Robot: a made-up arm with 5 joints.
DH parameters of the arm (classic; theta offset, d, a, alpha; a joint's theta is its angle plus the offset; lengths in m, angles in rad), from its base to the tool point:
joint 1: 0 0.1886 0 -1.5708
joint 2: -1.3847 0 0.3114 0
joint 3: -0.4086 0 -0.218 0
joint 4: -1.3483 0 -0.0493 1.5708
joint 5: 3.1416 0.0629 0 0
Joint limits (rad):
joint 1: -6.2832..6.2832
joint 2: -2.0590..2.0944
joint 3: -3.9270..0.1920
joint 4: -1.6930..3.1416
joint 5: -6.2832..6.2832
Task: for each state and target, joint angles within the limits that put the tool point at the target. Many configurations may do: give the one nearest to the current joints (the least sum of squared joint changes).
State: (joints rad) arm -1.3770 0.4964 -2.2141 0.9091 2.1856
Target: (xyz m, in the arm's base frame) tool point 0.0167 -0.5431 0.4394
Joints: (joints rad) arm -1.5401 0.7875 -2.4684 0.7179 2.1856
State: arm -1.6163 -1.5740 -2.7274 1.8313 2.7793
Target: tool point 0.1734 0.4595 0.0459
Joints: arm -1.9316 -2.0590 -3.0587 2.4214 2.7793
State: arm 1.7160 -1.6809 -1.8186 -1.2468 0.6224
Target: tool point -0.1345 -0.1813 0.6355
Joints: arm 0.9325 -0.9913 -1.5801 -1.1428 0.6224
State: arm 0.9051 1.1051 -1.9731 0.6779 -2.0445
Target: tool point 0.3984 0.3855 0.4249
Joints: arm 0.7689 0.8385 -2.4592 0.5145 -2.0445
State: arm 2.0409 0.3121 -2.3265 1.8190 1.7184
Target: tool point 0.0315 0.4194 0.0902
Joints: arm 1.4958 1.0429 -1.7194 1.9159 1.7184
